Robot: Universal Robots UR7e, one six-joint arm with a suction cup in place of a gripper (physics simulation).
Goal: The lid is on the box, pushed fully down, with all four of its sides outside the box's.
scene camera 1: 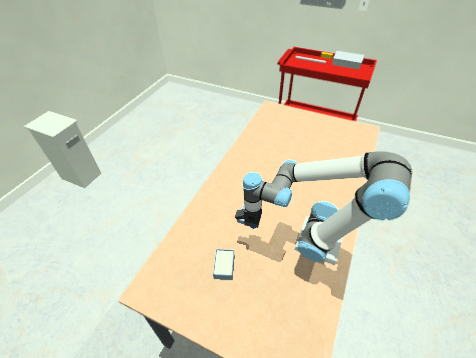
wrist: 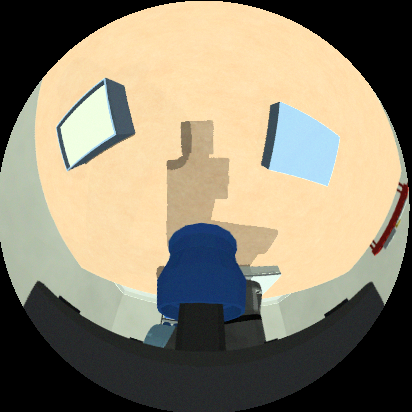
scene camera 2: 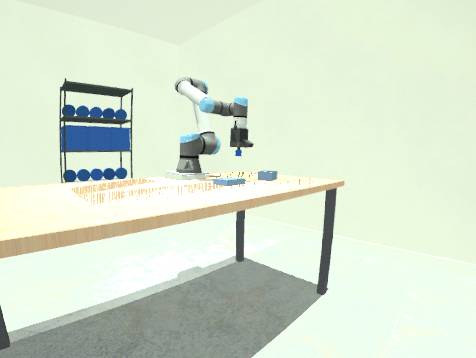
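Seen in the pictures: hand, tool point: [wrist: 202, 251] [scene camera 2: 238, 155]; arm's base, link origin: [scene camera 2: 188, 171].
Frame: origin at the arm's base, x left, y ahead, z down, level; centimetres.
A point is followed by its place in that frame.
The box [scene camera 1: 223, 277] @(z 1.4, x 33.3, y 36.2 cm) [scene camera 2: 267, 175] @(z 0.7, x 21.8, y 41.6 cm) [wrist: 121, 110] @(z 1.4, x 21.1, y 39.3 cm) stands upright on the table with its open top up and its pale inner floor showing. The lid [scene camera 2: 229, 181] @(z 1.6, x -9.6, y 40.9 cm) [wrist: 305, 145] @(z 0.9, x -3.2, y 36.7 cm) lies apart from it on the table, its flat light-blue face up, at the right in the wrist view. In scene camera 1 the arm's wrist hides most or all of the lid. My gripper [scene camera 2: 238, 153], a blue suction cup that also shows in the wrist view [wrist: 202, 237] @(z -10.6, x 10.2, y 31.5 cm), hangs above the table between box and lid, touching neither. It is open, with nothing on the cup.
The table [scene camera 1: 190, 300] @(z 3.6, x 46.5, y 46.2 cm) [scene camera 2: 150, 225] @(z 5.7, x -65.0, y 64.8 cm) carries the arm's base at its far side in scene camera 2. A red cart [scene camera 1: 322, 75] with a grey box [scene camera 1: 348, 60] stands beyond one table end. A shelf rack [scene camera 2: 97, 89] and a pale cabinet [scene camera 1: 75, 160] stand off the table.
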